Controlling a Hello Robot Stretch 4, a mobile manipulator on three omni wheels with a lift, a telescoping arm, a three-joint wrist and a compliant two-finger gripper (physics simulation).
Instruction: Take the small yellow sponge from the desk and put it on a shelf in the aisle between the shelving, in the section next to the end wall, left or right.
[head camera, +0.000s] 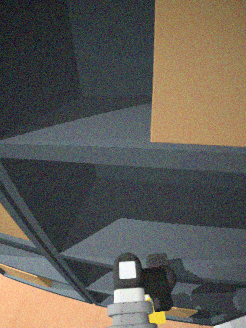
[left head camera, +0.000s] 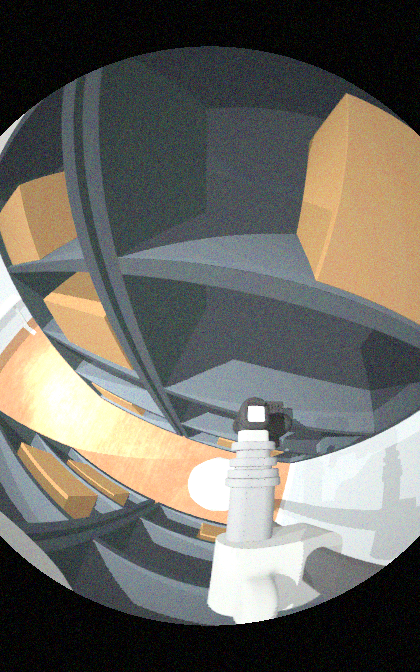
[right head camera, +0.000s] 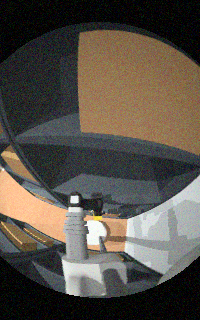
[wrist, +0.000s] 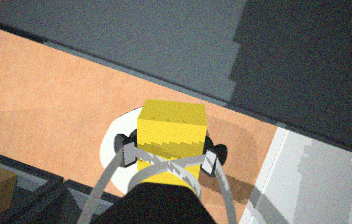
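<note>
The small yellow sponge is held upright between the two fingertips of my gripper, which is shut on it. In the wrist view the sponge hangs over the aisle floor, outside the front edge of a grey shelf. In the left head view the sponge is hidden behind the arm and wrist. The section's lower shelf board shows beyond the wrist, with the gripper's shadow on its right part. The pale end wall is to the right of this section.
A large tan box stands on the shelf above, at the right. An upright divider borders the section at the left. Opposite shelving with tan boxes stands across the aisle. A white disc shows low in the aisle.
</note>
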